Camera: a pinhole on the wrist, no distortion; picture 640 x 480 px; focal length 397.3 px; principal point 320.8 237.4 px. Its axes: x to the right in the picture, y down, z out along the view. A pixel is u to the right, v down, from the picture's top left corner.
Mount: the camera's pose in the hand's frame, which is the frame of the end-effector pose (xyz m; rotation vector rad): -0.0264 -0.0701 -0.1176 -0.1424 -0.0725 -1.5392
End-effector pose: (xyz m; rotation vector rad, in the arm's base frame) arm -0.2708 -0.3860 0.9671 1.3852 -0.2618 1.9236
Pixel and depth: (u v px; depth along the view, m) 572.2 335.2 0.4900
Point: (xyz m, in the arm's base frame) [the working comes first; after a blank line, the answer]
In the camera's frame: 0.3101 0.1206 0.4900

0.2112 -0.3369 1.1622
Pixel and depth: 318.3 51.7 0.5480
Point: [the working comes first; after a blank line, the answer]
In the camera's frame: -0.0034 -0.2561 0.5480

0.0852 -0.7430 0.9115
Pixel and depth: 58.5 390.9 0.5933
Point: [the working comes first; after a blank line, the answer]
In the camera's frame: -0.3917 0.2292 0.5933

-0.2734 -0.8003 1.4180
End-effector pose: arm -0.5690 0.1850 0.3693 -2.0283 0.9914 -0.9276
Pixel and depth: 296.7 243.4 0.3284
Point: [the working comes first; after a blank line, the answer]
In the camera's frame: -0.0199 0.0050 0.3284

-0.4034 0.2481 0.2669
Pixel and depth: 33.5 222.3 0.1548
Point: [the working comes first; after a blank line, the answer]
In the camera's frame: -0.1119 -0.0059 0.1548

-0.5871 0.1857 0.3002
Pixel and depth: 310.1 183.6 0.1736
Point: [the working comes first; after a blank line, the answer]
In the camera's frame: -0.0047 -0.0235 0.1736

-0.5288 0.2552 0.3630
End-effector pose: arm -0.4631 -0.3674 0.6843 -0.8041 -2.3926 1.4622
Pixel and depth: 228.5 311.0 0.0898
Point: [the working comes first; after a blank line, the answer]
In the camera's frame: -0.0209 0.0166 0.0898

-0.4552 -0.3598 0.7324
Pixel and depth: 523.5 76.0 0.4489
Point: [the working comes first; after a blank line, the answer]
In the camera's frame: 0.2290 -0.1824 0.4489

-0.5600 -0.8288 0.7348
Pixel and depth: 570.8 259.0 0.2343
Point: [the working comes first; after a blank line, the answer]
In the camera's frame: 0.1474 0.0127 0.2343

-0.5863 -0.5322 0.7805
